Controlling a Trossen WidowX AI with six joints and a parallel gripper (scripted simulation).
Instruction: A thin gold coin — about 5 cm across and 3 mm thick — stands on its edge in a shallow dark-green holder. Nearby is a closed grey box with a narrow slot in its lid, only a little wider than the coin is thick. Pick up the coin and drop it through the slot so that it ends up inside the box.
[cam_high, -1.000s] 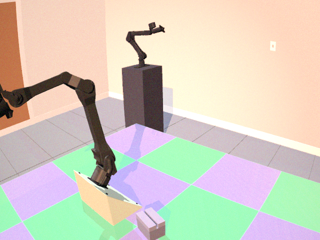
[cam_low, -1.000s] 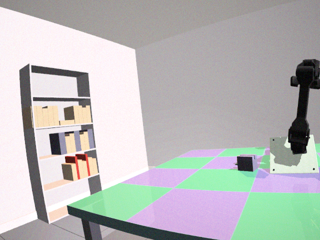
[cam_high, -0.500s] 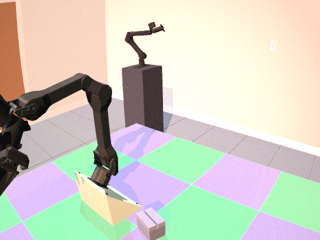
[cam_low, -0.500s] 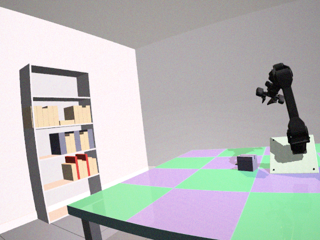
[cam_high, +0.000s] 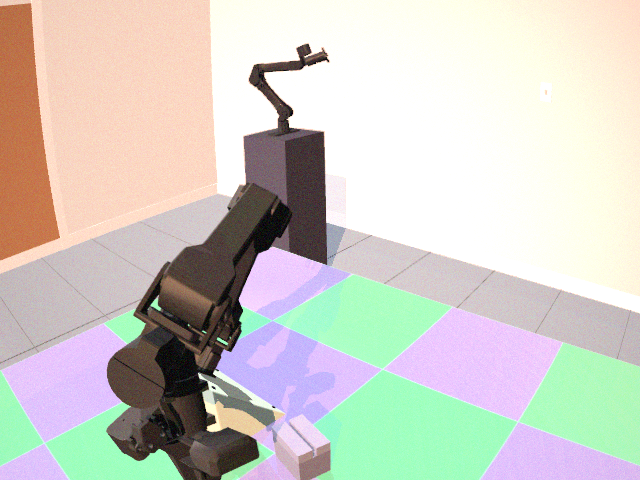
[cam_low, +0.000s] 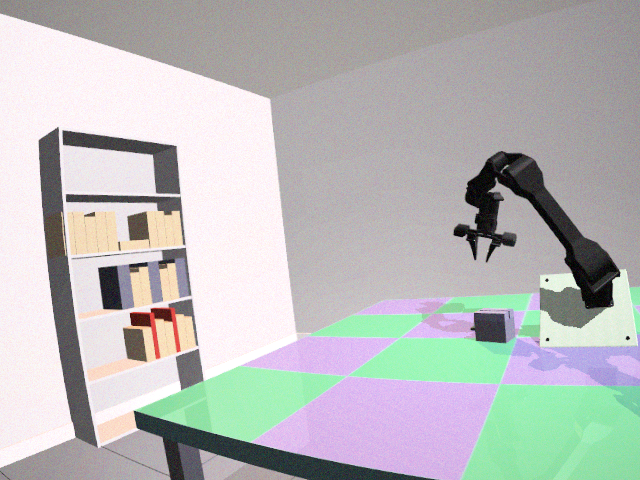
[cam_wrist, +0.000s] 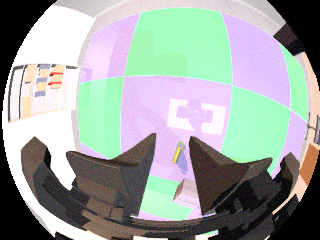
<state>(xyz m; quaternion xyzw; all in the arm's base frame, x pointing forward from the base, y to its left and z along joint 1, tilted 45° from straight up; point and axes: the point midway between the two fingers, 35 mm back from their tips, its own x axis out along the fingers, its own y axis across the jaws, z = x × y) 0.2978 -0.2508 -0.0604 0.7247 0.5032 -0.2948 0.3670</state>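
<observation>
My gripper tip is now 16 cm above the gold coin, 11 cm to the right of it and 1 cm short of it.
</observation>
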